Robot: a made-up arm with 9 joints. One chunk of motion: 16 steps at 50 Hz.
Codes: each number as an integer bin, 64 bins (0 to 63) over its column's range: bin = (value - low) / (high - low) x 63, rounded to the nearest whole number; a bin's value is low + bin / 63 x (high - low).
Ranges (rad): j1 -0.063..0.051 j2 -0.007..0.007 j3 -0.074..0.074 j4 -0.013..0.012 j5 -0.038..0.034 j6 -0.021..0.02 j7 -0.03..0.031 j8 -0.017..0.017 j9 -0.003..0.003
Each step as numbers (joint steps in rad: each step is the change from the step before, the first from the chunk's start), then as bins.
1 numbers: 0.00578 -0.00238 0.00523 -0.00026 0.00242 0.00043 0.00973 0.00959 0.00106
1 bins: 38 21 34 32 35 33 41 49 43
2 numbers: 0.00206 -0.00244 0.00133 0.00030 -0.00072 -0.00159 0.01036 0.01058 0.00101
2 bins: 36 21 32 34 33 30 42 51 42
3 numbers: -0.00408 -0.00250 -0.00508 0.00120 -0.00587 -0.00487 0.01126 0.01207 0.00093
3 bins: 33 20 29 36 28 25 43 54 41
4 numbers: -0.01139 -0.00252 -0.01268 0.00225 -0.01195 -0.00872 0.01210 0.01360 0.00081
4 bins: 29 20 26 38 23 19 43 57 40
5 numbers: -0.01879 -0.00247 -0.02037 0.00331 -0.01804 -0.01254 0.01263 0.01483 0.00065
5 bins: 24 20 23 41 17 13 44 59 38
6 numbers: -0.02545 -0.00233 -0.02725 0.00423 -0.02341 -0.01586 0.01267 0.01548 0.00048
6 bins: 21 21 20 43 13 8 44 60 37
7 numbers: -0.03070 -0.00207 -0.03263 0.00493 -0.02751 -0.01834 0.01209 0.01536 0.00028
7 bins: 18 22 18 45 9 4 43 60 34
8 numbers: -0.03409 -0.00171 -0.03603 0.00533 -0.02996 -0.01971 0.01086 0.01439 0.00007
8 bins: 16 24 16 46 7 2 42 58 32
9 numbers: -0.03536 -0.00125 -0.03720 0.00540 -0.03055 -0.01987 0.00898 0.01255 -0.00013
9 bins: 15 26 16 46 7 2 40 55 30
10 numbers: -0.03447 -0.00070 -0.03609 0.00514 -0.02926 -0.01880 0.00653 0.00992 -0.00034
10 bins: 16 28 16 46 8 3 38 50 28
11 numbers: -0.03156 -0.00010 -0.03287 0.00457 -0.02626 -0.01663 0.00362 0.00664 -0.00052
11 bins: 17 31 18 44 10 7 35 44 26
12 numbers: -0.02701 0.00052 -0.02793 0.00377 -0.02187 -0.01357 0.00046 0.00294 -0.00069
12 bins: 20 34 20 42 14 11 31 37 24
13 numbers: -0.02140 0.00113 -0.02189 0.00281 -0.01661 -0.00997 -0.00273 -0.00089 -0.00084
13 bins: 23 37 22 40 19 17 28 30 23
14 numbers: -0.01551 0.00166 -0.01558 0.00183 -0.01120 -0.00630 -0.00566 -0.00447 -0.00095
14 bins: 26 39 25 37 23 23 25 23 22
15 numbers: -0.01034 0.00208 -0.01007 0.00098 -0.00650 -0.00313 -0.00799 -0.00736 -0.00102
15 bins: 29 41 27 35 28 27 23 18 21
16 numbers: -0.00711 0.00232 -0.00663 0.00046 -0.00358 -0.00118 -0.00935 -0.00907 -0.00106
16 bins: 31 42 29 34 30 30 21 15 20
